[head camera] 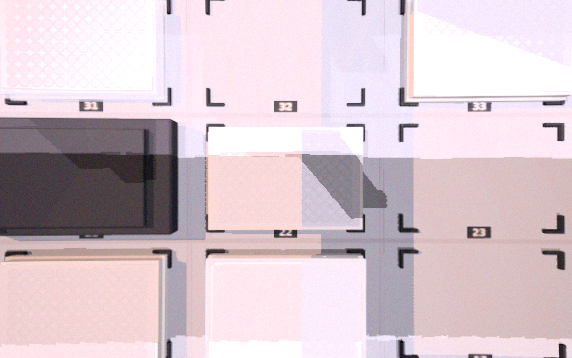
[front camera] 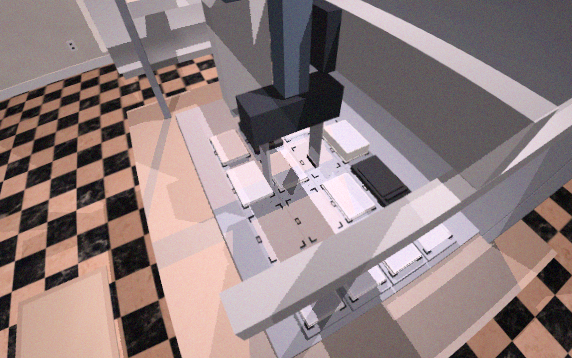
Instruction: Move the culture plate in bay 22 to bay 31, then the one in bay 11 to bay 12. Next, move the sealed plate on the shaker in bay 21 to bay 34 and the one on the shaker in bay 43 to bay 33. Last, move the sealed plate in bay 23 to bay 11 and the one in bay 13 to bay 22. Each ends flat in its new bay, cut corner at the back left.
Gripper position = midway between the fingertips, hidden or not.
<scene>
In view: my gripper (front camera: 291, 171) and a bay 32 (head camera: 248, 61).
The bay 32 shows as well in the front camera view (front camera: 327, 164).
</scene>
